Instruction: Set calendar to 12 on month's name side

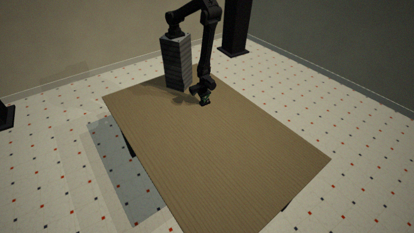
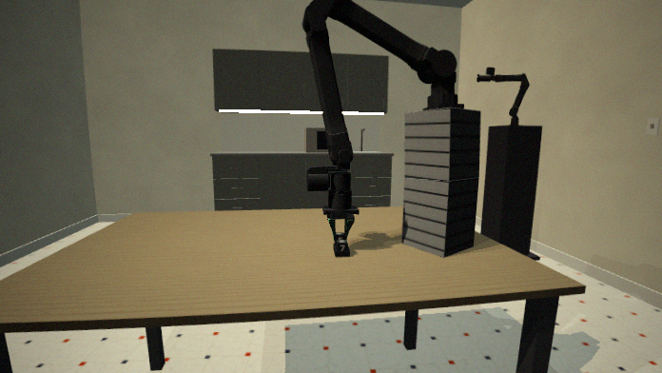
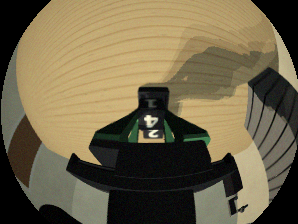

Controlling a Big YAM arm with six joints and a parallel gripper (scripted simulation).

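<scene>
Now: the black calendar tray 1 cm to the left of my hand and 3 cm below it.
</scene>
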